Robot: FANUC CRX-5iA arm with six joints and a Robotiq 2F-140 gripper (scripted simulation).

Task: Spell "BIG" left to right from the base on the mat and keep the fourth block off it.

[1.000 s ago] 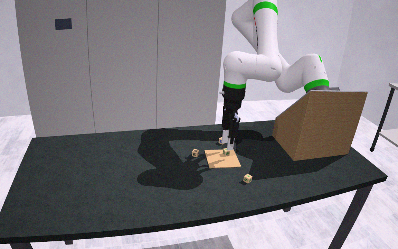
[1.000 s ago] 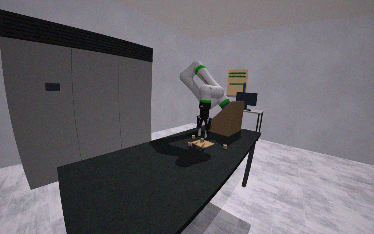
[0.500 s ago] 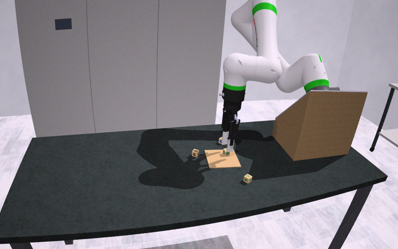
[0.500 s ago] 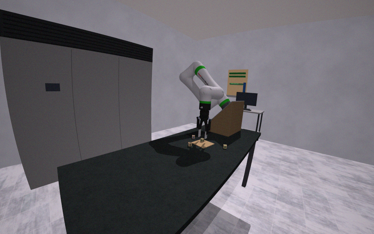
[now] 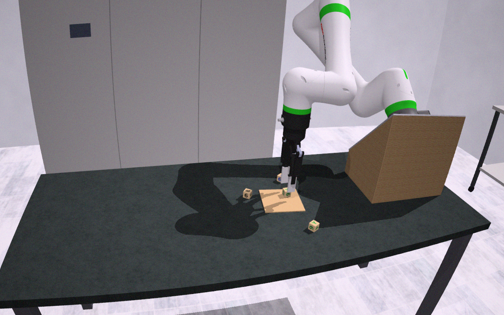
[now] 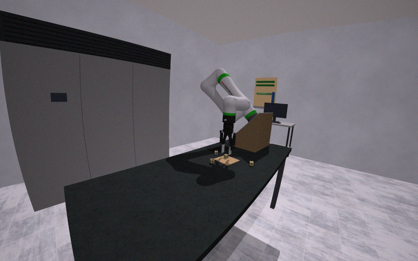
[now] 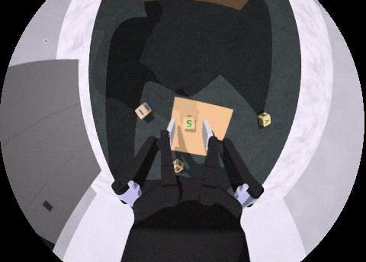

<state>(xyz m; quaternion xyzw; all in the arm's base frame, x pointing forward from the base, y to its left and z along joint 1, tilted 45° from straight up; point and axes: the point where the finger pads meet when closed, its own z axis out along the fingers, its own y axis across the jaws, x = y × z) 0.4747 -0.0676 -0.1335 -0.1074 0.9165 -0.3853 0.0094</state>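
Now: the tan mat 70 mm below my hand, 30 mm to the left of it and 20 mm ahead of it.
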